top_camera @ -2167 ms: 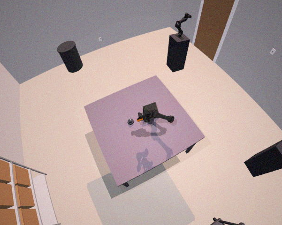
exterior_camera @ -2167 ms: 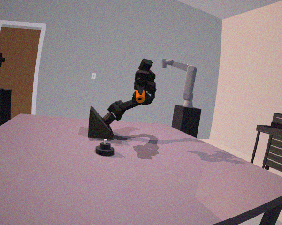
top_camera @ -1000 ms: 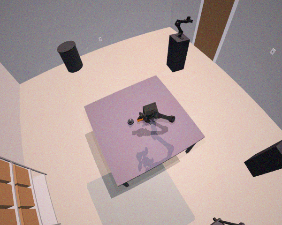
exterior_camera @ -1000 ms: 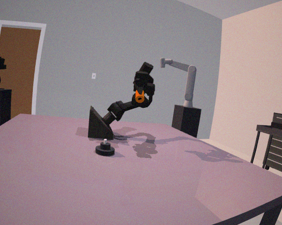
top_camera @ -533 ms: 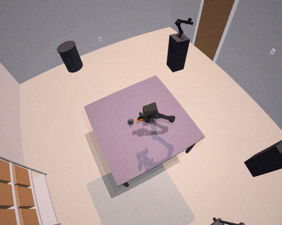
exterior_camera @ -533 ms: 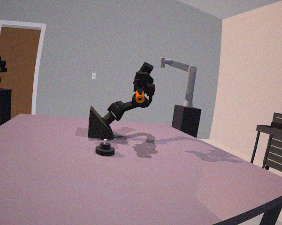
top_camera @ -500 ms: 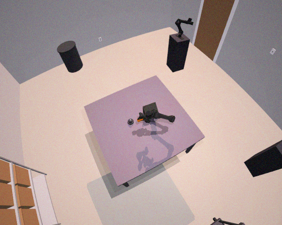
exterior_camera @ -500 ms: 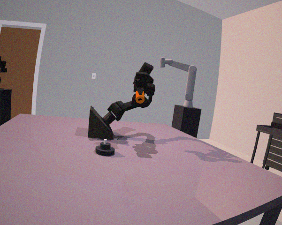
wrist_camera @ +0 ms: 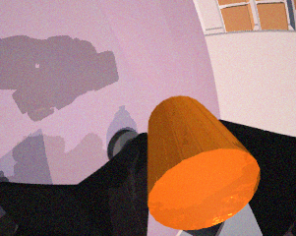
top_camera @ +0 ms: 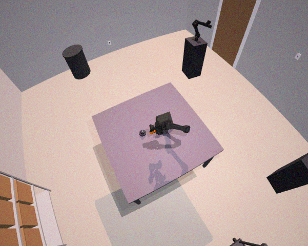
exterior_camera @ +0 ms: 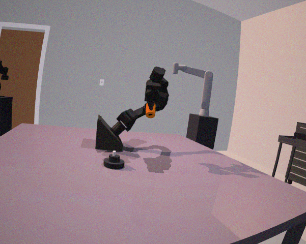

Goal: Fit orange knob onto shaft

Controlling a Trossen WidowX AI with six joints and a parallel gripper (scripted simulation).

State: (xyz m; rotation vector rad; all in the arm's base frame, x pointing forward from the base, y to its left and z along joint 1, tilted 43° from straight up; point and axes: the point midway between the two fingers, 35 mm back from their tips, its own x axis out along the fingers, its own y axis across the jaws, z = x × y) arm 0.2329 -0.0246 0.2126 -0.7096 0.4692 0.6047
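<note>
The orange knob lies 2 cm behind my gripper tip, 1 cm to the left of it and 2 cm above it. Round my gripper tip: round black pedestal 7 cm ahead, 14 cm to the right, 19 cm below.
</note>
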